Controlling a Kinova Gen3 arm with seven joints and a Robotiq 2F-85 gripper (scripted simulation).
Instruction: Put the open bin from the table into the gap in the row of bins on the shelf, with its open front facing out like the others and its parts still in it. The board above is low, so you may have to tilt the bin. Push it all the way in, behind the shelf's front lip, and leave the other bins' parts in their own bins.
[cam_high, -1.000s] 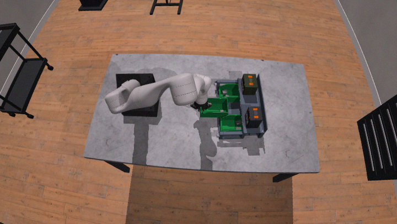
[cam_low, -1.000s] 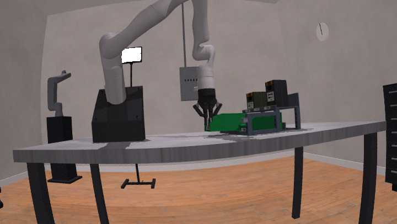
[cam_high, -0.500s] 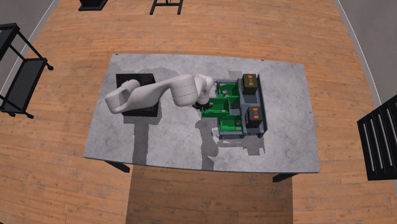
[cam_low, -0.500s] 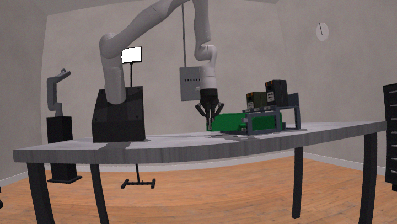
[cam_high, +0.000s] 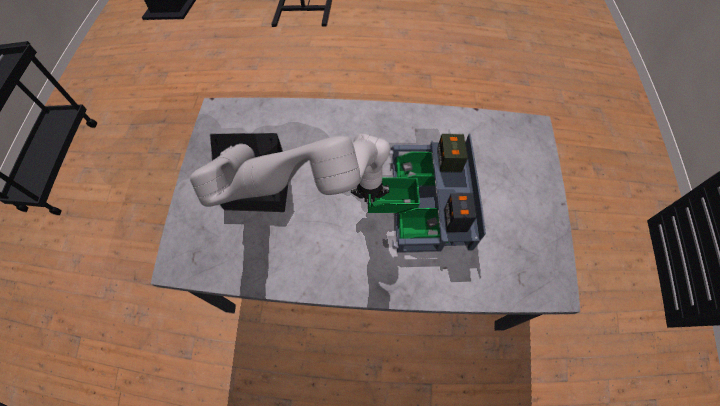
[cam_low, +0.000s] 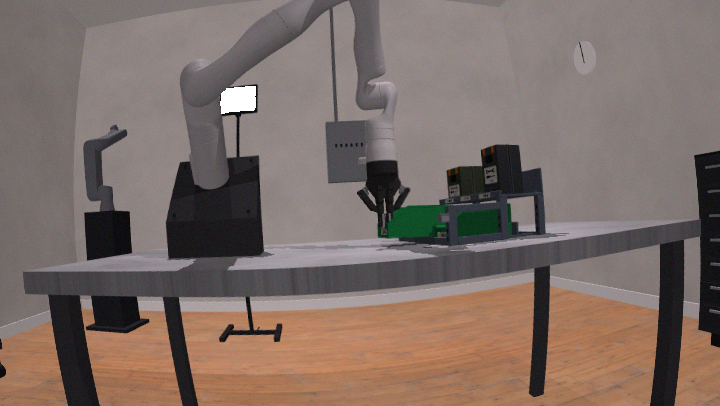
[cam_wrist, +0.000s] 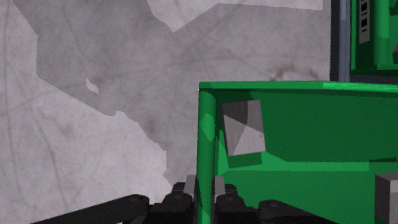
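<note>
Now: hand 4 cm to the right of the grey part, 3 cm above it and 1 cm short of it. The rest, counted from my hand: grey shelf (21 cm ahead, 5 cm to the left, 1 cm above).
</note>
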